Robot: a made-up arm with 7 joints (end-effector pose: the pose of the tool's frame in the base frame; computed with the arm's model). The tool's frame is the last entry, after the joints. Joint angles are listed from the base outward.
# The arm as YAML. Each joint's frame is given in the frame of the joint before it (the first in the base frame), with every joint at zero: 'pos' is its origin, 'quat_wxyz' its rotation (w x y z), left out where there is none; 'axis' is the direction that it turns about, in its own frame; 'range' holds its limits. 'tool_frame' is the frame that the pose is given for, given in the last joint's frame.
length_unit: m
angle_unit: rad
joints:
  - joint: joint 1
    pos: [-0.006, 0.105, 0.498]
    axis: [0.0, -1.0, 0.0]
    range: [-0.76, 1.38]
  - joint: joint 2
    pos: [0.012, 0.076, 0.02]
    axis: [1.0, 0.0, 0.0]
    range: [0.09, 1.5]
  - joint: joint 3
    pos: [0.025, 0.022, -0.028]
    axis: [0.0, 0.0, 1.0]
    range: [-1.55, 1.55]
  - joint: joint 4
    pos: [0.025, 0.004, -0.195]
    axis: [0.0, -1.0, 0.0]
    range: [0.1, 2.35]
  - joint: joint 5
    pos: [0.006, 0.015, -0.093]
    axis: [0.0, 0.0, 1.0]
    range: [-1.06, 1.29]
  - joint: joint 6
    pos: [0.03, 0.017, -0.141]
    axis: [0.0, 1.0, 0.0]
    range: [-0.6, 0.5]
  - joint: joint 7
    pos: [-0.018, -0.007, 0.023]
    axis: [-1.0, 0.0, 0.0]
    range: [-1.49, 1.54]
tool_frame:
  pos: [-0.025, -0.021, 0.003]
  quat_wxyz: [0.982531, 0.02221, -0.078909, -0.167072]
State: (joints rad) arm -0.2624 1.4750 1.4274 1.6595 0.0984 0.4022 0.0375
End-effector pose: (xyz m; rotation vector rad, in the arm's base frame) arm 0.1131 0.4008 0.7114 2.1158 -1.6137 -0.2739
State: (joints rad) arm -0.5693 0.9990 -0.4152 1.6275 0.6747 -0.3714 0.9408
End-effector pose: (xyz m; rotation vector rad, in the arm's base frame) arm 0.1217 0.3320 0.2255 -0.9675 -1.1634 -1.0841
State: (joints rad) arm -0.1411 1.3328 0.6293 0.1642 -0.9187 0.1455 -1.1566
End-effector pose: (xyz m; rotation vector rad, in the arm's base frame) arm 0.0609 0.6304 0.4810 2.5553 0.4937 -0.8929
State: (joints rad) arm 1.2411 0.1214 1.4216 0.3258 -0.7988 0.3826 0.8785
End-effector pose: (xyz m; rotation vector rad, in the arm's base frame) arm 0.3405 0.3417 0.4179 -0.6420 -1.5441 0.1020
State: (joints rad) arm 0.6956 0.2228 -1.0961 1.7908 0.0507 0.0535 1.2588
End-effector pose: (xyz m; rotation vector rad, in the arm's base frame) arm 0.2384 0.0732 0.4468 -1.1553 -1.3200 -2.5732
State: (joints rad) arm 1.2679 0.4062 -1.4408 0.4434 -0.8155 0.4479 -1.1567
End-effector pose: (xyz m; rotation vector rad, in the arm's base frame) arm 0.3935 0.2615 0.4515 -2.3262 0.9630 1.1652
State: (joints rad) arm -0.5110 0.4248 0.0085 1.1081 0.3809 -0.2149 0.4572
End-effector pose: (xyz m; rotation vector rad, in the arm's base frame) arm 0.0785 0.3408 0.1480 -0.0637 -1.0326 -0.4336
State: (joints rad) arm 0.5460 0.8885 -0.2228 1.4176 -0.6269 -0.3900 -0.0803
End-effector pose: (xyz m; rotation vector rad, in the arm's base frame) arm 0.3202 0.3856 0.5067 1.5630 -1.7769 -1.6133
